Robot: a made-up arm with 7 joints.
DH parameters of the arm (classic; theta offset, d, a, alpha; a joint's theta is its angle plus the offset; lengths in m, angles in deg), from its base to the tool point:
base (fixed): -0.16 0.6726 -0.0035 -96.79
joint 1: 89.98 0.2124 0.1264 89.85
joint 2: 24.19 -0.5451 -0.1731 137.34
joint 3: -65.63 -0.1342 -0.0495 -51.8
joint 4: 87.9 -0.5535 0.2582 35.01
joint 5: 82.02 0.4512 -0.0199 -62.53
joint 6: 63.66 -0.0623 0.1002 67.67
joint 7: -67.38 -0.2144 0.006 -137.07
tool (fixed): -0.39 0.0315 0 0
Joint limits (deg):
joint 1: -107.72..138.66
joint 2: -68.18..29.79
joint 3: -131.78..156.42
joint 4: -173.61..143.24
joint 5: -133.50..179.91
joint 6: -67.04..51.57
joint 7: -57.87..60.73
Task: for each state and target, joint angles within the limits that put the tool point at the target. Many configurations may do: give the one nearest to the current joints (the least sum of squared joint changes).
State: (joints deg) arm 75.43 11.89 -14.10 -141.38 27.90 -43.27 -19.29
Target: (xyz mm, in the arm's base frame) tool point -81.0 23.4 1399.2
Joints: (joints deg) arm 42.58 23.70 -7.31 -141.57 26.88 -45.25 -20.08
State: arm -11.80 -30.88 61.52 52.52 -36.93 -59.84 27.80
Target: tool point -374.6 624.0 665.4
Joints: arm -51.58 -18.44 58.35 44.21 -25.50 -62.81 30.20
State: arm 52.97 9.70 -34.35 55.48 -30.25 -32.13 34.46
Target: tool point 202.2 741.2 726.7
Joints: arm 77.04 -22.96 -21.78 33.46 -14.91 4.13 34.45
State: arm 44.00 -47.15 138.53 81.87 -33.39 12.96 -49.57
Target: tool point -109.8 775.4 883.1
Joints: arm 35.48 -1.11 126.43 87.77 -47.91 5.16 -47.98
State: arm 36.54 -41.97 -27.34 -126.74 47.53 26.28 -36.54
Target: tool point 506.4 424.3 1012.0
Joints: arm 74.44 -58.44 -55.27 -148.49 30.84 11.69 -34.61
